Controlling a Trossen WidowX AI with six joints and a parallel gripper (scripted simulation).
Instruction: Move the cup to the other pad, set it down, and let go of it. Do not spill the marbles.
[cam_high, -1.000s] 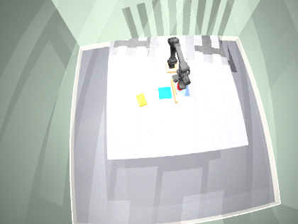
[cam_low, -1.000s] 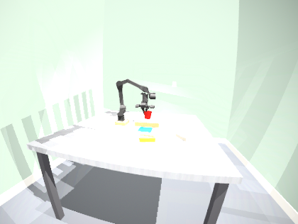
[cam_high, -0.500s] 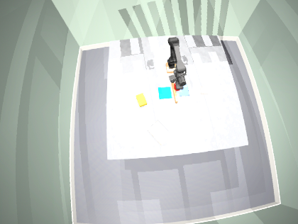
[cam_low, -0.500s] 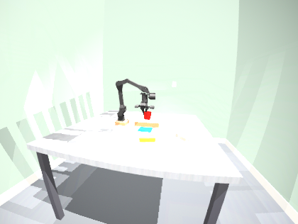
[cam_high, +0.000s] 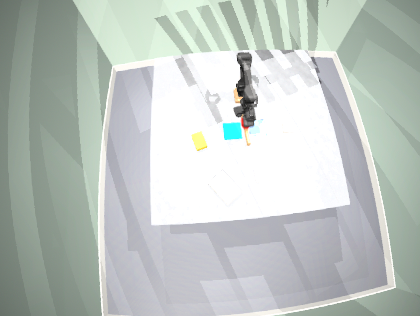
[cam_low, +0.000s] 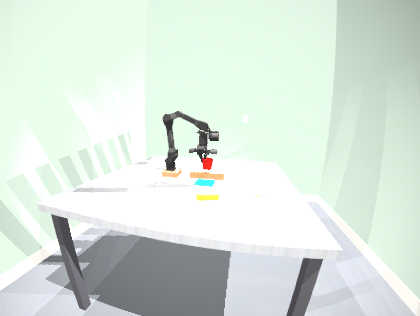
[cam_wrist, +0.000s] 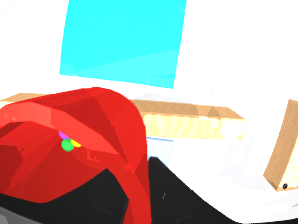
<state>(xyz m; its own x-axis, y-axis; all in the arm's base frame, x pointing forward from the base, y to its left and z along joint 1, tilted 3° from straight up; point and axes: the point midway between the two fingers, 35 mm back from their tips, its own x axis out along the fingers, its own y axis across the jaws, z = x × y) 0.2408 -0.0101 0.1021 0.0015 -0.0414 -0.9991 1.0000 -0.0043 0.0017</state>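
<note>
The cyan pad is 11 cm below my gripper tip, 8 cm to the right of it and 3 cm ahead of it. From my gripper tip the other things lie so: thin wooden stick (9 cm below, 3 cm ahead); then red cup (3 cm ahead); then pale blue pad (11 cm below, 9 cm to the left, 2 cm ahead).
</note>
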